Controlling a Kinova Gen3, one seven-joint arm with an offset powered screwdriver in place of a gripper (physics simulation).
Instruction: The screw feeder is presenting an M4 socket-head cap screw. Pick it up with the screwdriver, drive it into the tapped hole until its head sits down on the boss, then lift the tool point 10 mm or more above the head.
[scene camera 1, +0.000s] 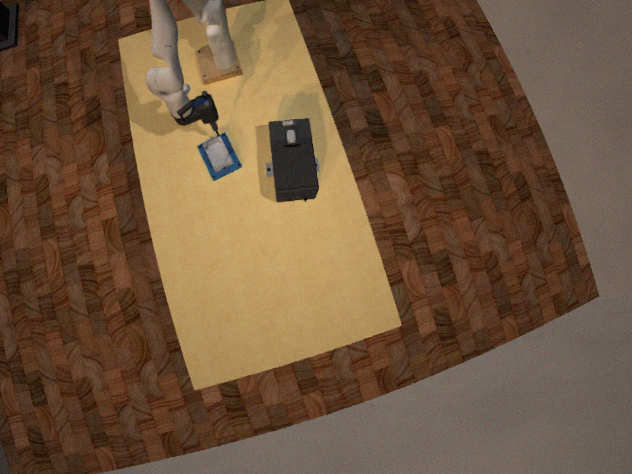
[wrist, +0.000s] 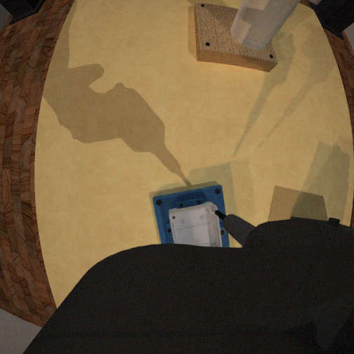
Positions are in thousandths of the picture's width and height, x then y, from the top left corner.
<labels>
A blue plate (wrist: 476, 569) is 0.33 m from the lens.
</labels>
